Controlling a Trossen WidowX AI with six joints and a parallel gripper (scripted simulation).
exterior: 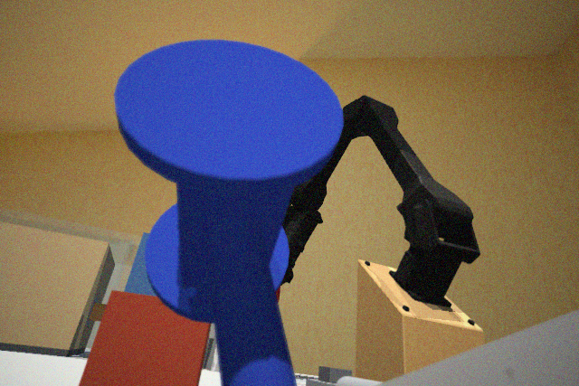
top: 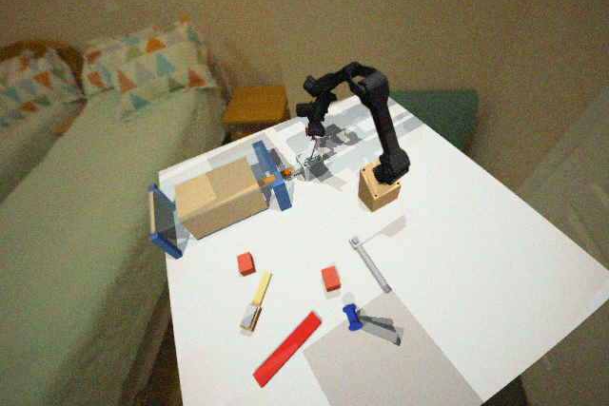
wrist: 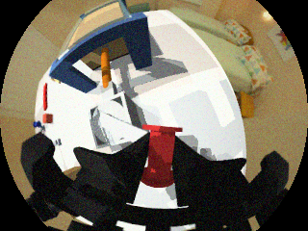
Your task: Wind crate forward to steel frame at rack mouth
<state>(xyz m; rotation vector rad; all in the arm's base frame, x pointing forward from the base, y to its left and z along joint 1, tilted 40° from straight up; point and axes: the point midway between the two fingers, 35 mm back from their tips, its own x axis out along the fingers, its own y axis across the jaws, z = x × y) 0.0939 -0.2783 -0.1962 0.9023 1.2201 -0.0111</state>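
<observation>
Right now the mouth frame is 210 mm ahead of my gripper tip, 70 mm to the left of it and 20 mm below it. From my gripper tip the other things lie so: grey winch (100 mm below, 80 mm to the left, 40 mm ahead); then grey crank arm (40 mm to the left, 30 mm below, 10 mm ahead); then red grip (10 mm to the left, 10 mm behind).
</observation>
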